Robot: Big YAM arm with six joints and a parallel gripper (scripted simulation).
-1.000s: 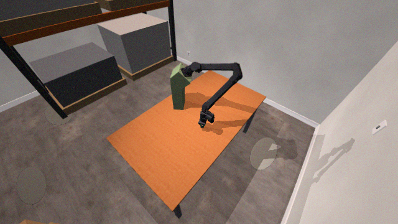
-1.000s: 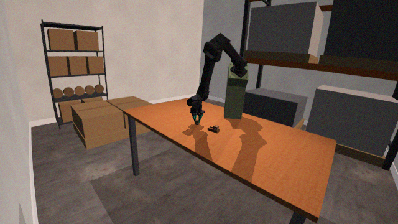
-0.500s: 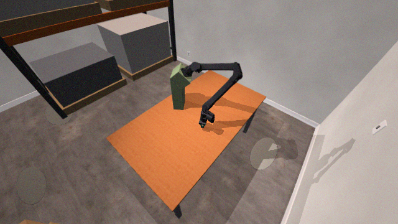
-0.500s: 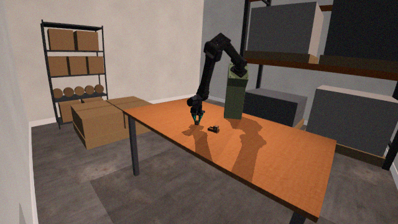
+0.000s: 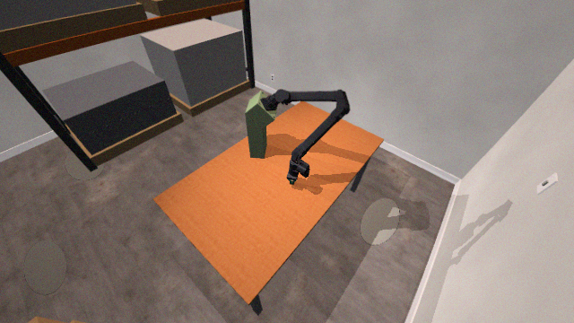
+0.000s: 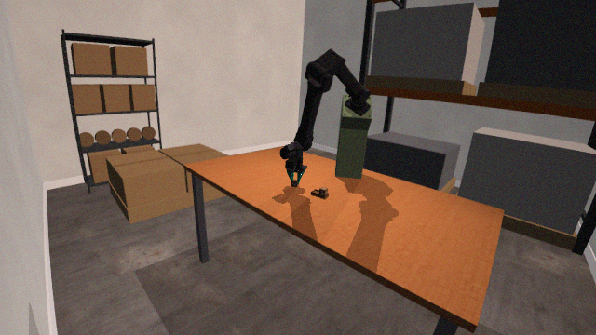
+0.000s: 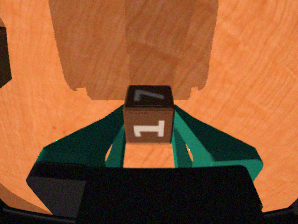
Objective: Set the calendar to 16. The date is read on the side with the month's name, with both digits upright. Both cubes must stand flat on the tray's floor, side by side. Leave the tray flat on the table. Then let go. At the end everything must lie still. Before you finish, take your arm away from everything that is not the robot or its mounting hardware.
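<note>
Now: hand 1 cm above the brown calendar cube. Also, from my hand: dark calendar tray (15 cm to the left, 5 cm behind, 2 cm below).
</note>
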